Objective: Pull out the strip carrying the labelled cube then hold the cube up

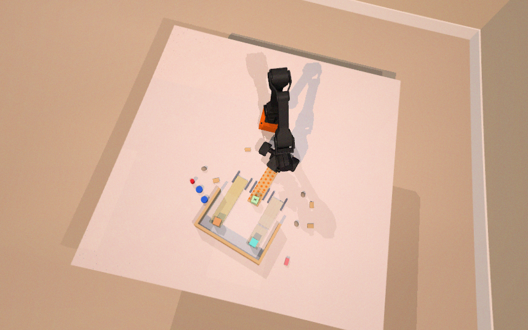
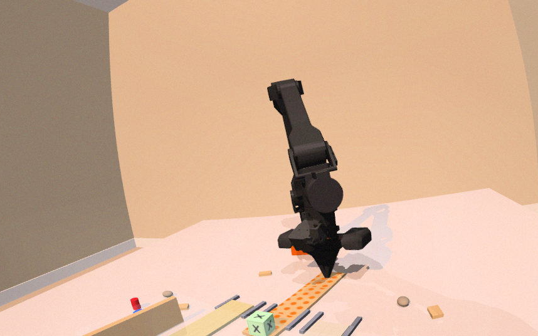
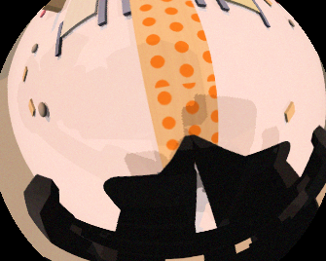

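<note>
My gripper tip is 21 cm short of the labelled cube, 7 cm to the left of it and 2 cm below it. From my gripper tip the other things lie so: pink block (44 cm ahead, 12 cm to the left); then red cylinder (18 cm ahead, 36 cm to the right, 1 cm above).
</note>
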